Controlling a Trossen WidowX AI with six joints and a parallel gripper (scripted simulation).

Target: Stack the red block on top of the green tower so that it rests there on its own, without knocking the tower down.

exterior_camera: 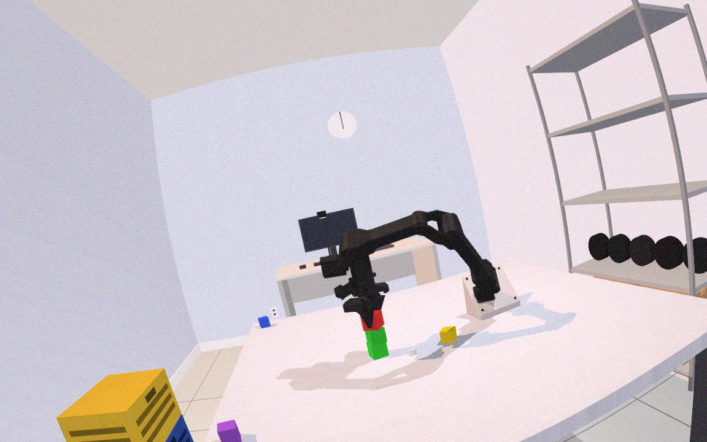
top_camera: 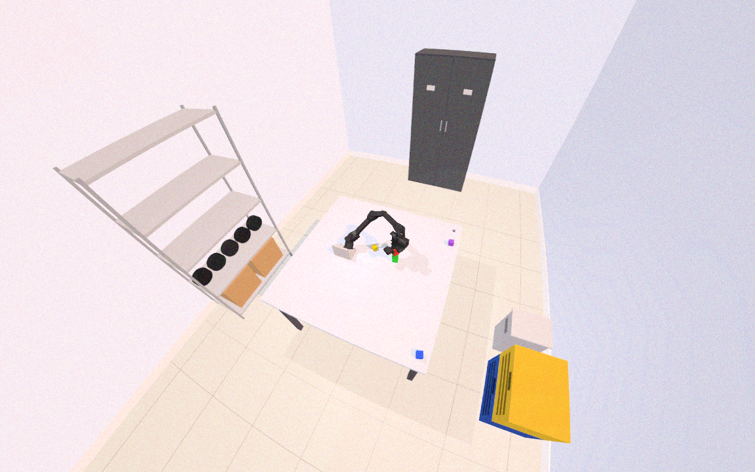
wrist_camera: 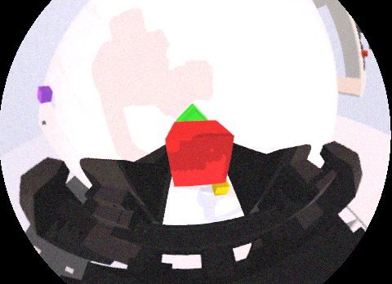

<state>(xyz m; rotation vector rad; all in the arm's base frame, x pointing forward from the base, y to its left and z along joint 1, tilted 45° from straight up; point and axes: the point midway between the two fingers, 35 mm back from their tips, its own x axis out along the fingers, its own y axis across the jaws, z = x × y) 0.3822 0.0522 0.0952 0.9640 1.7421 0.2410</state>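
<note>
Now: gripper tip 1 cm below the red block. From my gripper tip the other things lie so: yellow block: 20 cm behind, 3 cm to the left, 8 cm below; then purple block: 37 cm ahead, 36 cm to the left, 8 cm below; then tiny white piece: 9 cm behind, 5 cm to the left, 9 cm below.
</note>
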